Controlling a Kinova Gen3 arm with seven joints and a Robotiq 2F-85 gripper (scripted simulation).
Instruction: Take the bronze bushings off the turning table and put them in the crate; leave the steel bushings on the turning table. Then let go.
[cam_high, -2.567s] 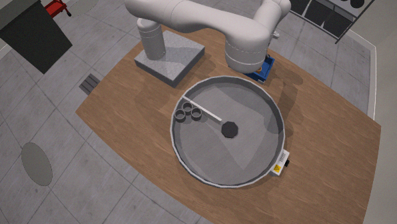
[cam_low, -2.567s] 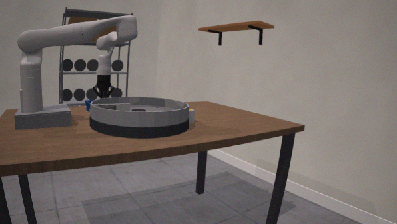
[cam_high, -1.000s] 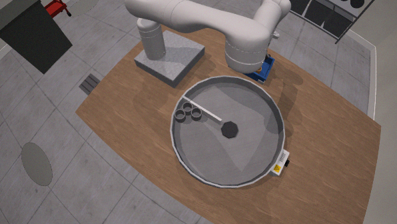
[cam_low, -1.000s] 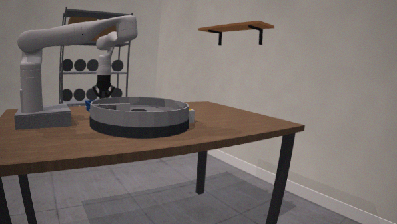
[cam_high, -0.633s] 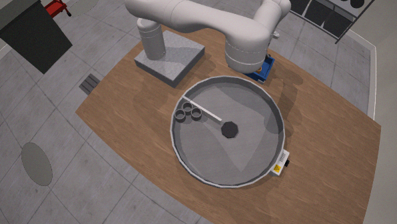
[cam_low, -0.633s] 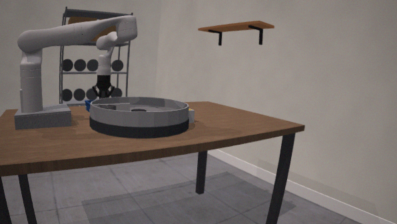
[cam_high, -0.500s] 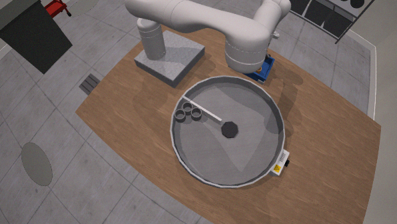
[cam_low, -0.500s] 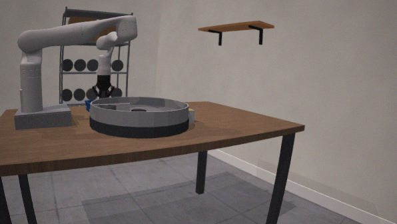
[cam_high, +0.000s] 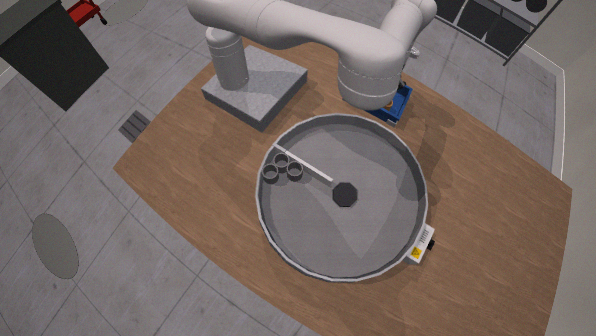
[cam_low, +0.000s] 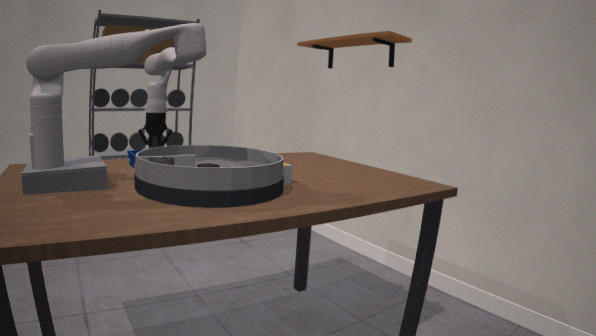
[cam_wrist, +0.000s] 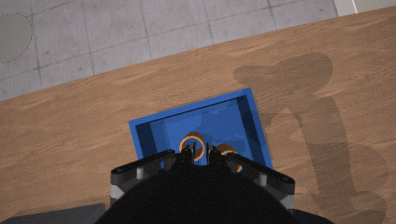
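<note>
Now: the blue crate 30 mm below my hand. From my hand the other things lie so: grey turning table (360 mm to the right, 110 mm ahead).
</note>
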